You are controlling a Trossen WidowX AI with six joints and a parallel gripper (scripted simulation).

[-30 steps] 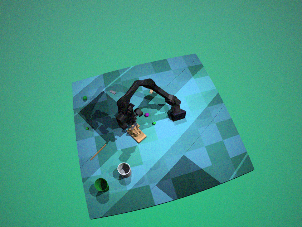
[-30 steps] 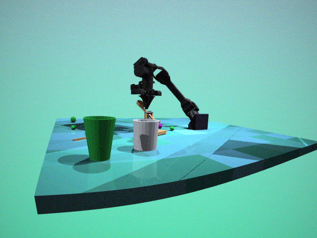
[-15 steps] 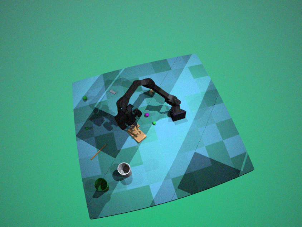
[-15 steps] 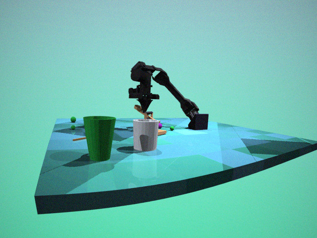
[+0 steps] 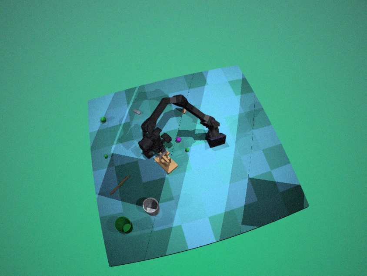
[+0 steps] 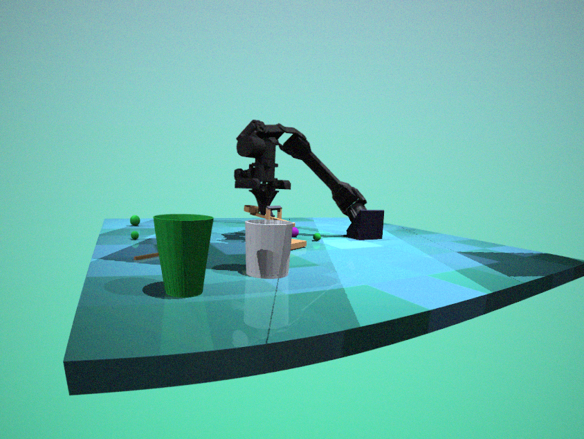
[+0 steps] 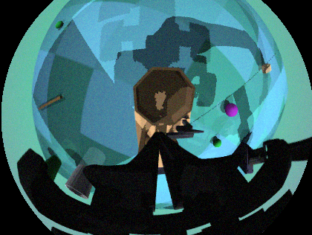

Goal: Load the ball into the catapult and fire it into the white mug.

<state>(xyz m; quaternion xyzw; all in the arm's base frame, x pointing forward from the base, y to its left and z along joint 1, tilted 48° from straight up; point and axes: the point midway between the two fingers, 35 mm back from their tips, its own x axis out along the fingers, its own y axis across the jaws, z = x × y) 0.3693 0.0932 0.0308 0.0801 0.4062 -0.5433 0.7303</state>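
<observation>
My gripper tip is 2 cm past the wooden catapult and 3 cm above it. From my gripper tip the other things lie so: white mug: 11 cm ahead, 33 cm to the left, 5 cm below; then purple ball: 14 cm behind, 10 cm to the right, 7 cm below; then thin stick: 30 cm ahead, 13 cm to the left, 8 cm below.
</observation>
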